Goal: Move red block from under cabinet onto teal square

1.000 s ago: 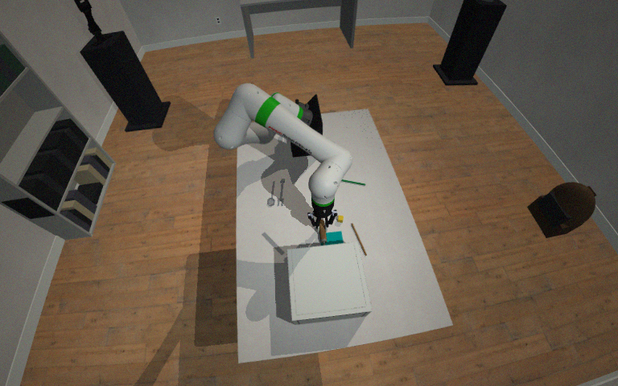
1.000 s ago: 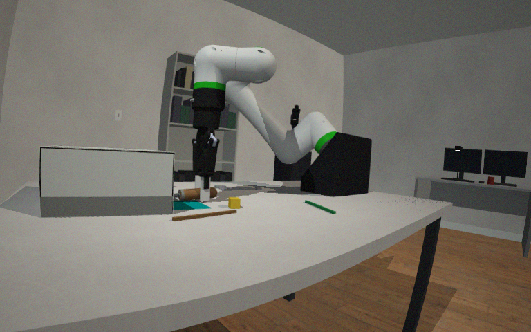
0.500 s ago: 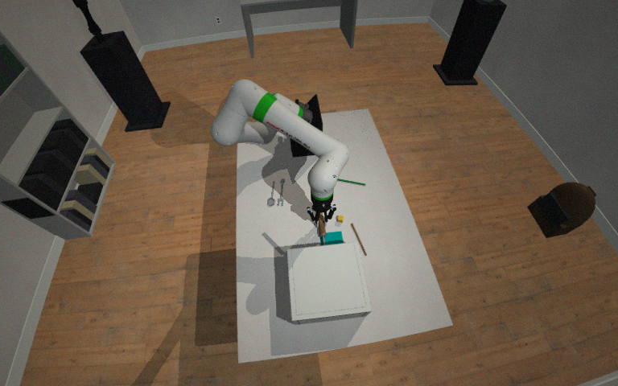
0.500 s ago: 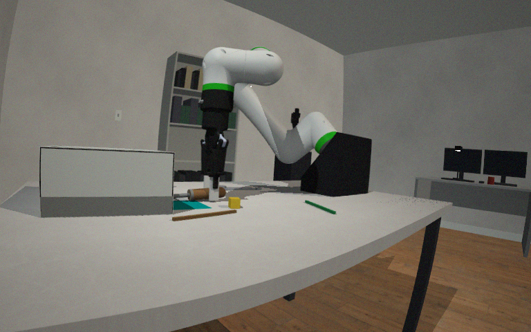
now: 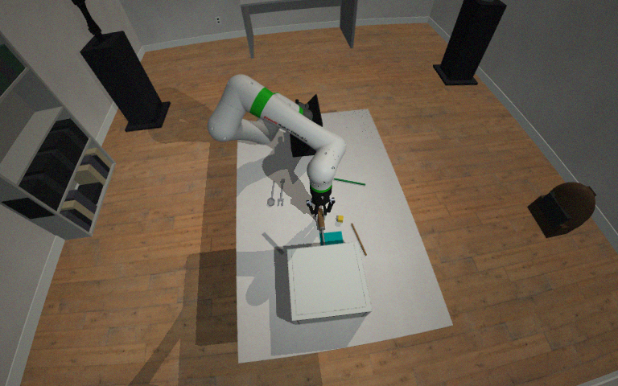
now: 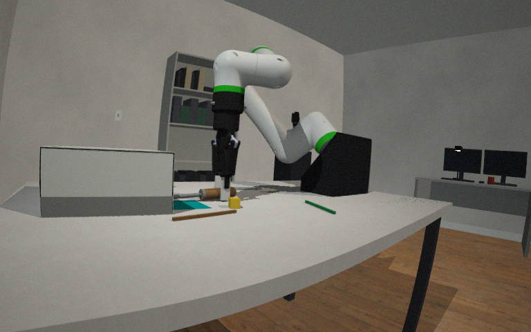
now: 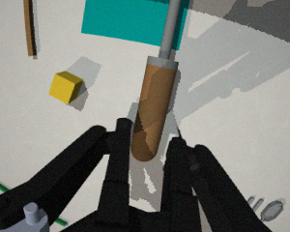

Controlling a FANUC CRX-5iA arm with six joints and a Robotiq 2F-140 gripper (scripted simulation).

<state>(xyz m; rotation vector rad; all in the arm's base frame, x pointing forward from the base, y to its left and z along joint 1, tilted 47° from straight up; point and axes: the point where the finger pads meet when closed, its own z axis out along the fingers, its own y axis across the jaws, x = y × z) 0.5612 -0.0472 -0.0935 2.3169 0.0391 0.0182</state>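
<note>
My hand is 20 mm short of the yellow cube, 100 mm to the right of it and 20 mm above it. Round my hand: tool (140 mm ahead, 40 mm to the left, 20 mm below); then green stick (210 mm behind, 180 mm to the left, 30 mm below); then teal square (130 mm ahead, 40 mm to the left, 40 mm below).
</note>
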